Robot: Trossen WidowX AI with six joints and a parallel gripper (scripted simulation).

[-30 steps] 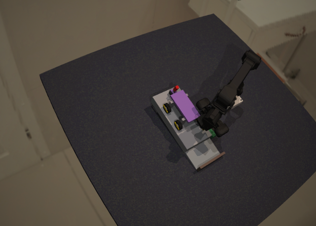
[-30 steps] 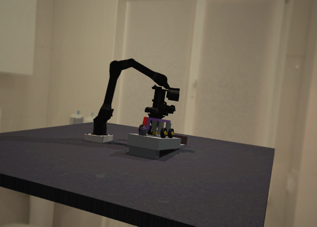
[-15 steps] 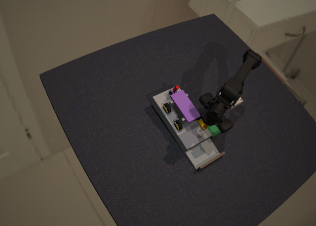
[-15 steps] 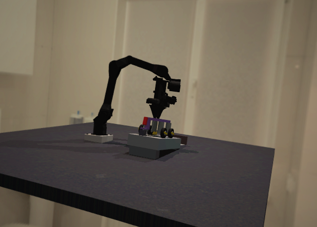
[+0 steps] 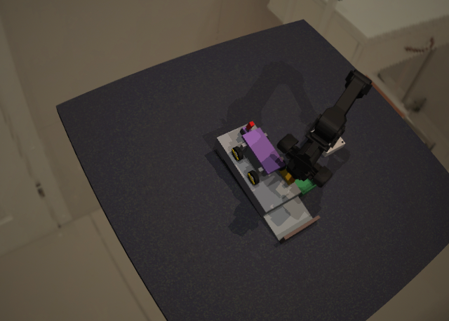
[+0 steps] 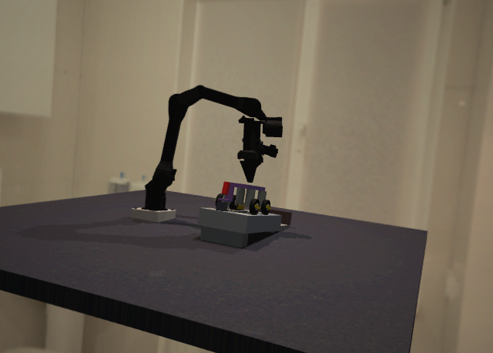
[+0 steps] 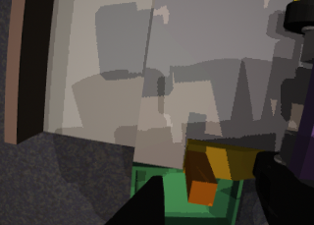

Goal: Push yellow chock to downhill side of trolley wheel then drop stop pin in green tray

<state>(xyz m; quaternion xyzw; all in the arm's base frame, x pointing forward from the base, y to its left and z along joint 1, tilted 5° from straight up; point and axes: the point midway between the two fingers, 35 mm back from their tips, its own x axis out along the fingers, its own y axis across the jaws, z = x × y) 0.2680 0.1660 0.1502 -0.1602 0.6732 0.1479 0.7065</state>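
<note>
Right now the red-headed stop pin is 6 cm ahead of my gripper tip, 22 cm to the right of it and 2 cm below it. The rest, counted from my gripper tip: grey ramp 6 cm ahead, 11 cm to the right, 10 cm below; then purple trolley 6 cm ahead, 12 cm to the right, 4 cm below; then yellow chock 1 cm behind, 4 cm to the right, 7 cm below.
</note>
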